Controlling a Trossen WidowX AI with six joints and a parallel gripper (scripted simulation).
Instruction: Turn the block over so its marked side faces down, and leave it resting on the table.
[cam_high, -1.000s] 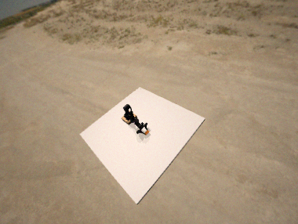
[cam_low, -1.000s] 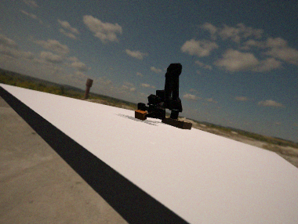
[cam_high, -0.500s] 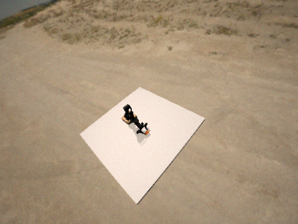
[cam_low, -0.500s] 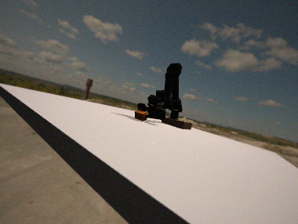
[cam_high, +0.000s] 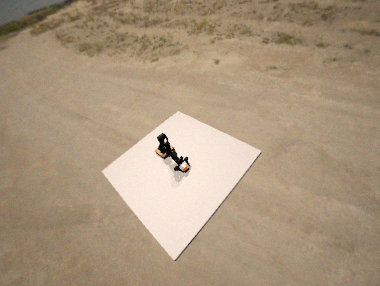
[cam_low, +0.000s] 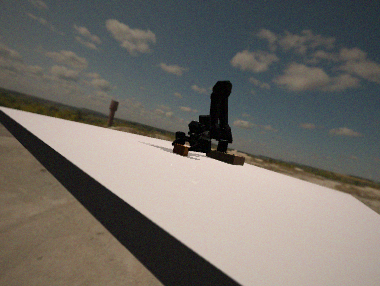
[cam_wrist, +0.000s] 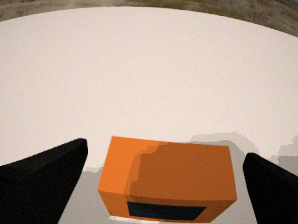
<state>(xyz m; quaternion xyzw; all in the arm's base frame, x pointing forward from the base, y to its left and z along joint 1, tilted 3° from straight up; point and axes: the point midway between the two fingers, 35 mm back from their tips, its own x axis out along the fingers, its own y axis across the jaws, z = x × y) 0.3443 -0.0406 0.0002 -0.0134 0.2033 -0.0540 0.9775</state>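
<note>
Now: gripper tip 2 cm past the orange block and 1 cm above it.
</note>
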